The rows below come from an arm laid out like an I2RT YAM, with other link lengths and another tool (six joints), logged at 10 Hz.
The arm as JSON. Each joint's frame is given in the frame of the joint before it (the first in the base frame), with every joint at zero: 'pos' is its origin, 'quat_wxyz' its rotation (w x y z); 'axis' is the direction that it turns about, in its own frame. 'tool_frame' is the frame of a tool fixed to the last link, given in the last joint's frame.
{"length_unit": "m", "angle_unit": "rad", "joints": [
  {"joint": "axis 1", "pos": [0.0, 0.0, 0.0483], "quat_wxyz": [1.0, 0.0, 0.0, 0.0], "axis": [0.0, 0.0, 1.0]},
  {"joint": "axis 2", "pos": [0.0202, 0.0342, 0.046], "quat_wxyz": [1.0, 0.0, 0.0, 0.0], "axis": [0.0, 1.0, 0.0]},
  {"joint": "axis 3", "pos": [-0.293, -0.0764, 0.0], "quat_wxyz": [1.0, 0.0, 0.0, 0.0], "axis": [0.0, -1.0, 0.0]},
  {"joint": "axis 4", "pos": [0.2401, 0.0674, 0.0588], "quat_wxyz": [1.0, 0.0, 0.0, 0.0], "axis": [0.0, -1.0, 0.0]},
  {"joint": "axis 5", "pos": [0.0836, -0.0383, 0.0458], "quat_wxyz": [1.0, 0.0, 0.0, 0.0], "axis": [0.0, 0.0, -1.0]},
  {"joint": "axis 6", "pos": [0.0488, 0.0, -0.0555], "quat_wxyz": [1.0, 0.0, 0.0, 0.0], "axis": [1.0, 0.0, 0.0]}
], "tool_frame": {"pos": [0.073, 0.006, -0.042], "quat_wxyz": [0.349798, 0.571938, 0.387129, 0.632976]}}
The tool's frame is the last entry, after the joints.
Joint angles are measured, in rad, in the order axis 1, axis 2, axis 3, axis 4, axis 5, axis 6. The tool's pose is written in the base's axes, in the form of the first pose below.
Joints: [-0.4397, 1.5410, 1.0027, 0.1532, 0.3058, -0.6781]
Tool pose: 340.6 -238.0 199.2 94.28 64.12 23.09
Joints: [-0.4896, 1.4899, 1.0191, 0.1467, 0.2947, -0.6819]
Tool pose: 325.9 -252.2 224.4 92.89 60.01 23.14
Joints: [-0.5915, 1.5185, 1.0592, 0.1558, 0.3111, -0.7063]
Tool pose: 305.5 -291.9 232.1 94.22 54.82 17.82
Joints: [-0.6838, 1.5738, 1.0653, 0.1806, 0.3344, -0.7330]
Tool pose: 282.3 -327.4 217.7 97.22 51.51 11.43
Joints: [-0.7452, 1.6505, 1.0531, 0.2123, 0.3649, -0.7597]
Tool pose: 264.5 -352.3 188.0 101.00 50.53 5.28
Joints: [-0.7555, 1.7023, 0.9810, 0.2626, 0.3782, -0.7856]
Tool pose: 254.4 -351.9 148.3 104.05 53.37 1.74
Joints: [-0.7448, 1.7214, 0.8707, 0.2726, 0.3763, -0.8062]
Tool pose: 238.4 -331.5 103.8 108.36 59.32 -0.88
